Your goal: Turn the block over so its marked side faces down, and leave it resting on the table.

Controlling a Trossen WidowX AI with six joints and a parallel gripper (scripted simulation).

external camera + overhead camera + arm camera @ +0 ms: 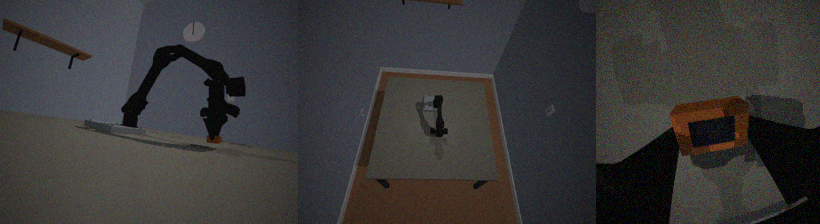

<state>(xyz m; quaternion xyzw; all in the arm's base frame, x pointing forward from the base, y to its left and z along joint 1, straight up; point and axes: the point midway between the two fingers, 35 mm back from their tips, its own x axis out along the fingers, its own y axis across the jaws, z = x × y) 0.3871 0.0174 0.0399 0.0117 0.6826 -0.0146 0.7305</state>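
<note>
My gripper tip is now 1 cm below the block.
</note>
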